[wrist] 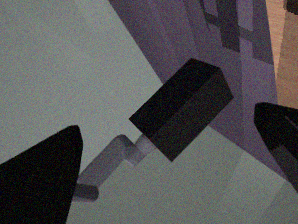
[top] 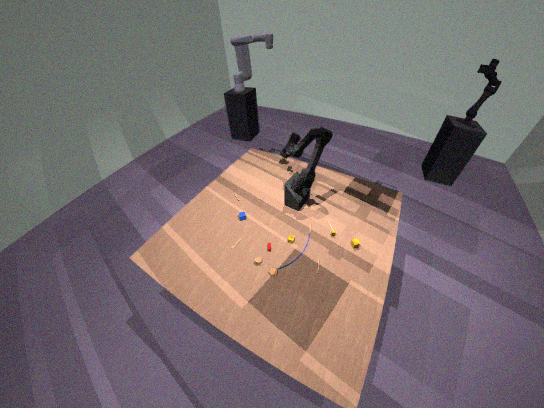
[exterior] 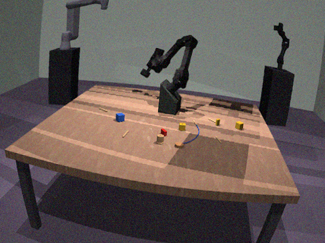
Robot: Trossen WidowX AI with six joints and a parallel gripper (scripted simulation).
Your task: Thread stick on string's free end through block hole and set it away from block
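Now: gripper tip 760 mm short of the red piece, 150 mm to the right of it and 190 mm above it. The rest, counted from my gripper tip: blue cube 620 mm ahead, 90 mm to the right, 180 mm below; then wooden cylinder 860 mm ahead, 130 mm to the left, 180 mm below; then round wooden button 880 mm ahead, 220 mm to the left, 190 mm below.
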